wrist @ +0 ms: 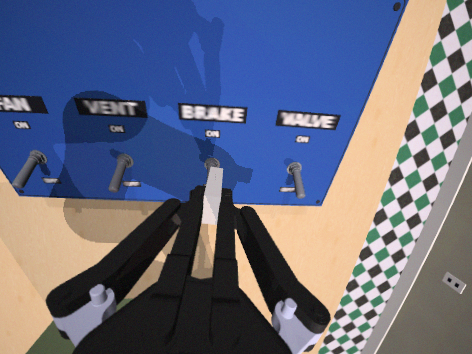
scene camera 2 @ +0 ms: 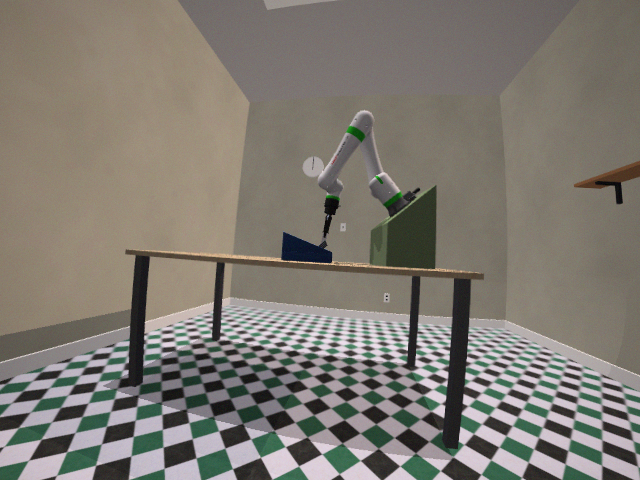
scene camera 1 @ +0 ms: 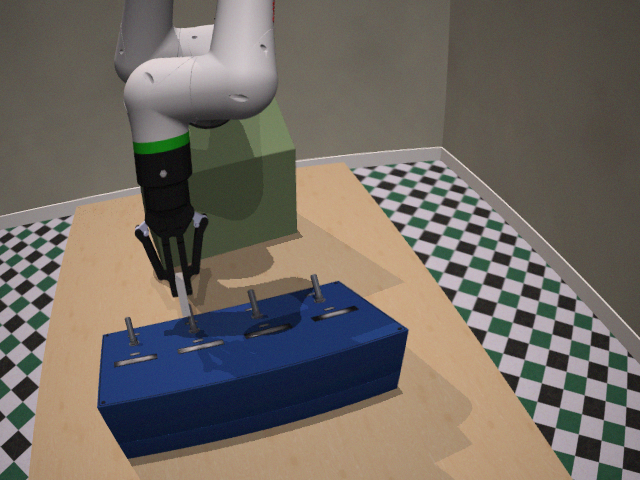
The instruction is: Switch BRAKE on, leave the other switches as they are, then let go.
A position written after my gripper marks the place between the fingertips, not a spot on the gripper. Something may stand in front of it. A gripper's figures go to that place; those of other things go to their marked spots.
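I see a blue sloped switch panel [wrist: 258,95], and it is 0.24 m from the lens. My gripper [wrist: 215,178] is 0.24 m from the lens as well.
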